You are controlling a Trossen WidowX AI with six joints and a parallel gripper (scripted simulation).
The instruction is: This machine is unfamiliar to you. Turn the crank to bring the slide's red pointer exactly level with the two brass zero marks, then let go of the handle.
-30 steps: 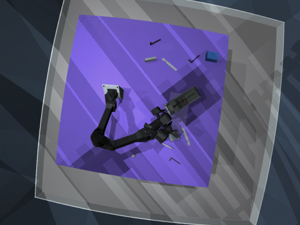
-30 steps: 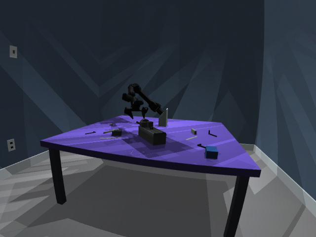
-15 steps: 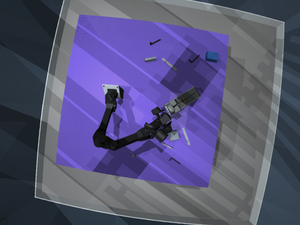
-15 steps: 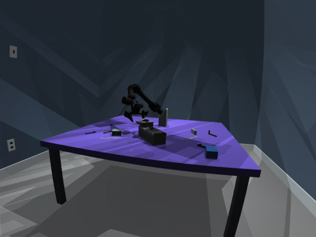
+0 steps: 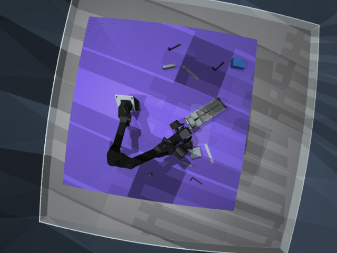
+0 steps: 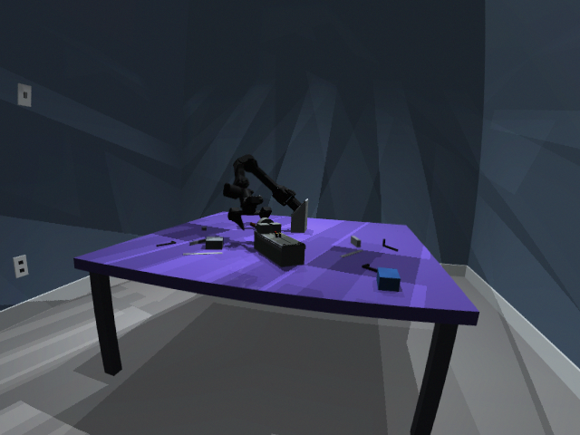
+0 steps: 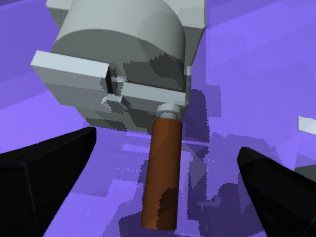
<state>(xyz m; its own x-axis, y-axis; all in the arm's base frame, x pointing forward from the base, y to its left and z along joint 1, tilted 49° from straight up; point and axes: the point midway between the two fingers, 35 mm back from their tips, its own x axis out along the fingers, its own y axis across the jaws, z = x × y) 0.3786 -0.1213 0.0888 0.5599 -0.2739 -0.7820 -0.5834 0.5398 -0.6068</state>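
Right now my gripper tip is 20 mm below the brown crank handle, 20 mm past it and 10 mm to the left of it. The rest, counted from my gripper tip: dark L-shaped key: 350 mm to the right, 80 mm ahead, 70 mm below; then red pointer: 110 mm to the left, 90 mm ahead, 10 mm above; then grey block: 150 mm to the right, 70 mm ahead, 50 mm below.
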